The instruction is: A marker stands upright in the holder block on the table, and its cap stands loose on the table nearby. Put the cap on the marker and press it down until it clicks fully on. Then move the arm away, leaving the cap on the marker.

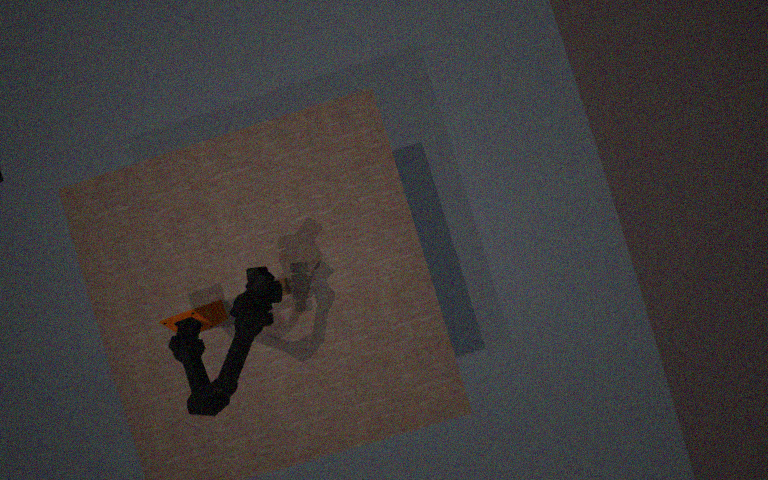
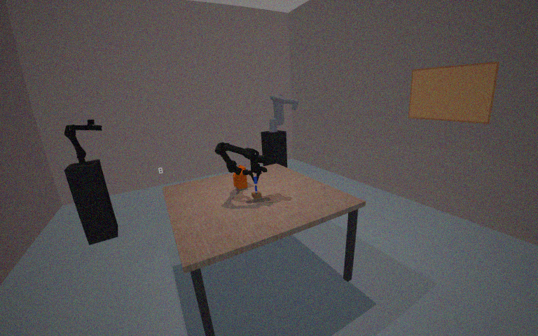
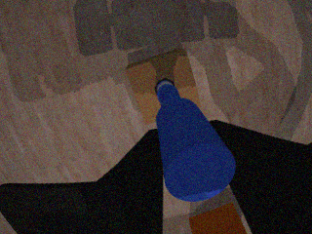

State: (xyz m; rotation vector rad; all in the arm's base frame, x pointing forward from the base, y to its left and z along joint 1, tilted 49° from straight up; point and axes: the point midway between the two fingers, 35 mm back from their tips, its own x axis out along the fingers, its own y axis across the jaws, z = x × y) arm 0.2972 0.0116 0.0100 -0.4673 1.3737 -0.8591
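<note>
The holder block lies 120 mm below my gripper tip. The rest, counted from my gripper tip: blue cap 10 mm above.
</note>
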